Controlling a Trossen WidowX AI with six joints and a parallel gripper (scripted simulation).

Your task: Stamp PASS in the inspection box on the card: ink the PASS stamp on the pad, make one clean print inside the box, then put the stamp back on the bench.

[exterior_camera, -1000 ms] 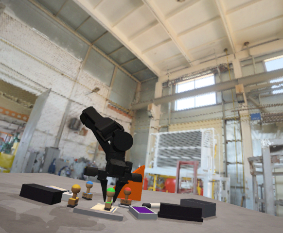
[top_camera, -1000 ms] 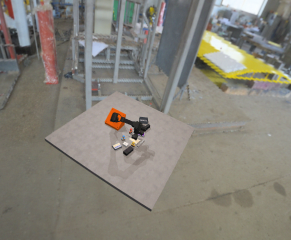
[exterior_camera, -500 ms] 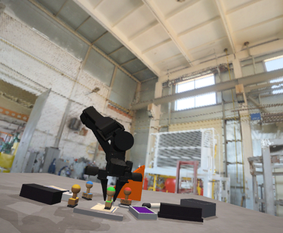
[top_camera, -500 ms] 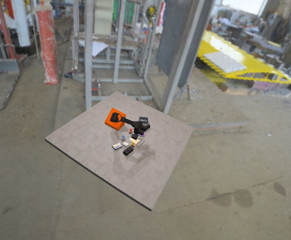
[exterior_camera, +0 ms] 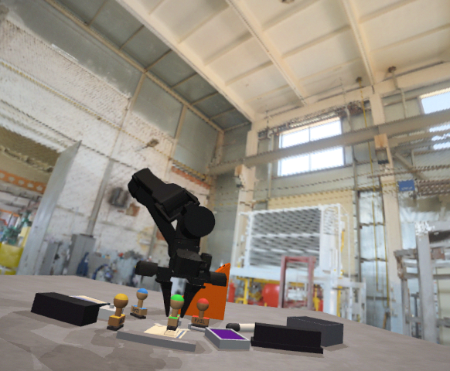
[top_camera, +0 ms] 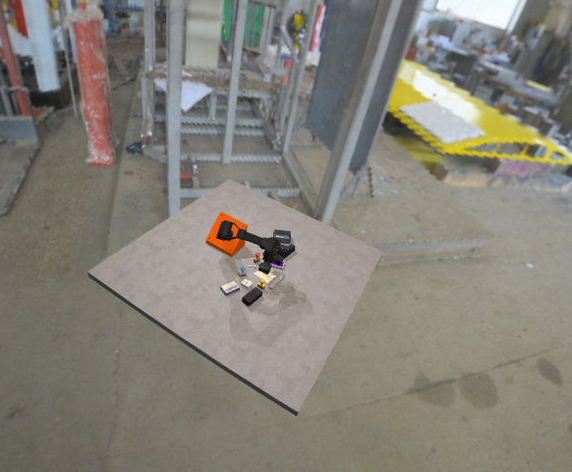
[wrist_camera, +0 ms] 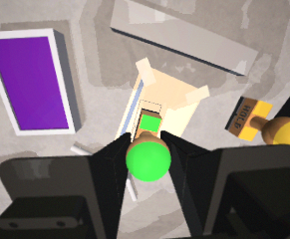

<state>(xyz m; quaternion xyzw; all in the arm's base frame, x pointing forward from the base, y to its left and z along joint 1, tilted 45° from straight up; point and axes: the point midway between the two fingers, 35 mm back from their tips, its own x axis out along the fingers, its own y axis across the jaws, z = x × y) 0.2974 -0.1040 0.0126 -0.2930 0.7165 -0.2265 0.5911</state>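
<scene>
The cream card is 1 cm to the right of my gripper tip and 3 cm below it. Also, from my gripper tip: grey bar 8 cm ahead, 3 cm to the right, 3 cm below; yellow-knobbed stamp 2 cm ahead, 11 cm to the right, 1 cm below; green-knobbed stamp right at my gripper tip.
</scene>
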